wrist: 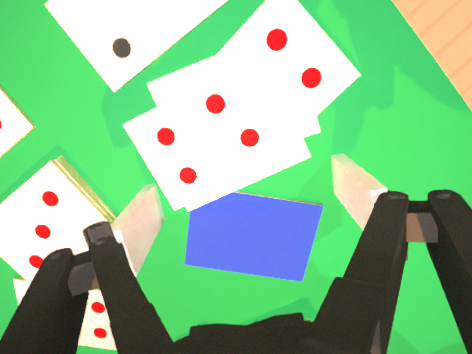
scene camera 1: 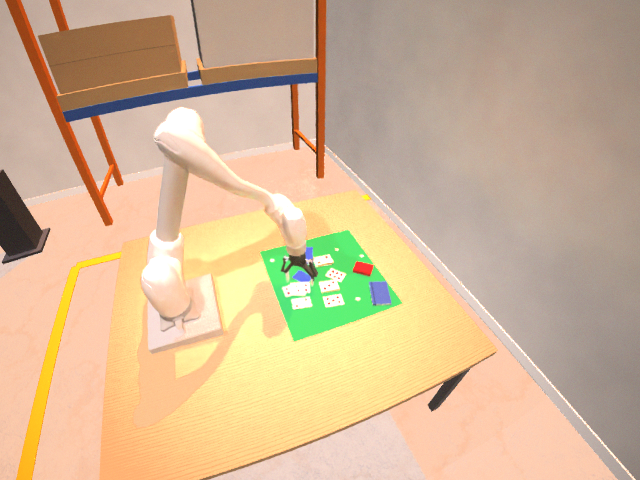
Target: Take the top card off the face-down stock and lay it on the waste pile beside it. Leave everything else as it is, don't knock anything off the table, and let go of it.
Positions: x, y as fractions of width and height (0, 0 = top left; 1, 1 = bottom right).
In view: my gripper (wrist: 0.52, 0.53) and a green mat (scene camera 1: 0.47, 0.67).
The green mat also shows in the wrist view (wrist: 0.84, 0.34).
